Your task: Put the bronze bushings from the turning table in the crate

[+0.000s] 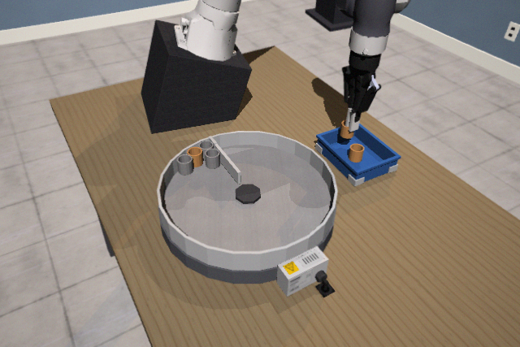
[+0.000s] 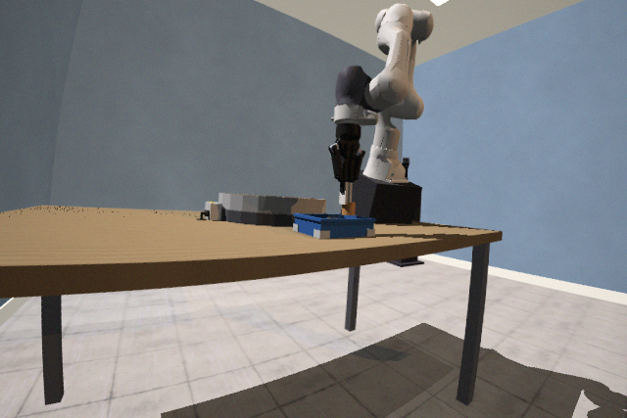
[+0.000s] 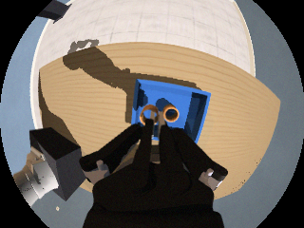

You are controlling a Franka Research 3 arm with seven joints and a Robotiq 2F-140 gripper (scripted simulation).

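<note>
My hand is 40 mm short of the blue crate and 90 mm above it. Round my hand: grey turning table: 110 mm ahead, 360 mm to the right, 70 mm below.
</note>
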